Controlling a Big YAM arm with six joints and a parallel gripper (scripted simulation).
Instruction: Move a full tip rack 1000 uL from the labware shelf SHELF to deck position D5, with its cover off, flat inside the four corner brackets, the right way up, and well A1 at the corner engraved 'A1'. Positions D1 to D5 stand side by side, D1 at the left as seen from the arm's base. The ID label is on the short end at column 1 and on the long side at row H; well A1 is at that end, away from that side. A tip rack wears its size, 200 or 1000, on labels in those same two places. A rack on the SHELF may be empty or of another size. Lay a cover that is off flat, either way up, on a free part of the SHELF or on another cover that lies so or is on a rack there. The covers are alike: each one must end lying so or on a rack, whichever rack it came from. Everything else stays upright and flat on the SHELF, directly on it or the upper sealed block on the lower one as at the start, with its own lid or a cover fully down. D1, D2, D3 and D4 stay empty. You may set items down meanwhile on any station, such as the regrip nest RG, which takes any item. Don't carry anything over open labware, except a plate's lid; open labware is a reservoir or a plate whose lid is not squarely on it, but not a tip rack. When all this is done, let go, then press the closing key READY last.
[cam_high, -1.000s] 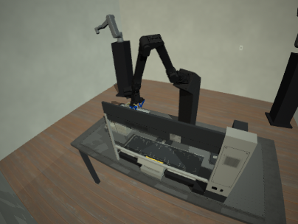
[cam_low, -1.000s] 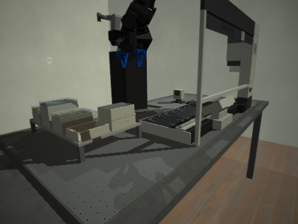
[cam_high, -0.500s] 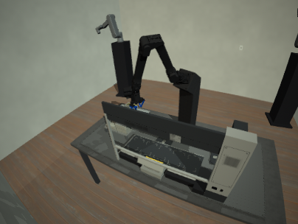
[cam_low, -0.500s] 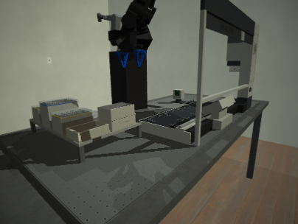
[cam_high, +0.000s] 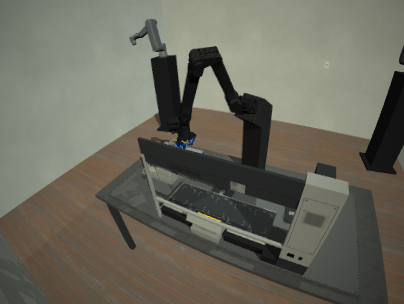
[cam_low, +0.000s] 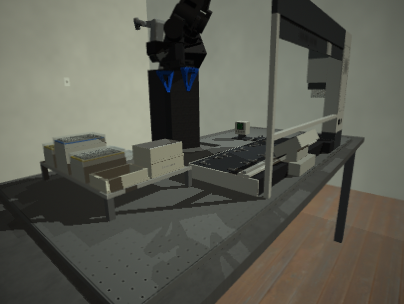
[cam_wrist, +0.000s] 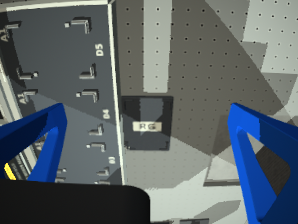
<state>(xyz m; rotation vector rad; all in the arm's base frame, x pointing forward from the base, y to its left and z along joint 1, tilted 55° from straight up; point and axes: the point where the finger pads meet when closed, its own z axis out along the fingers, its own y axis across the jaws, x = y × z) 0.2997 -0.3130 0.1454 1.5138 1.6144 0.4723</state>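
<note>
My hand is 20 cm past the tip rack, 25 cm to the left of it and 17 cm above it. From my hand the other things lie so: shelf label: 11 cm behind, 4 cm to the right, 30 cm below; labware shelf: 13 cm behind, 20 cm to the right, 24 cm below; pale block: 4 cm ahead, 16 cm to the right, 18 cm below.
</note>
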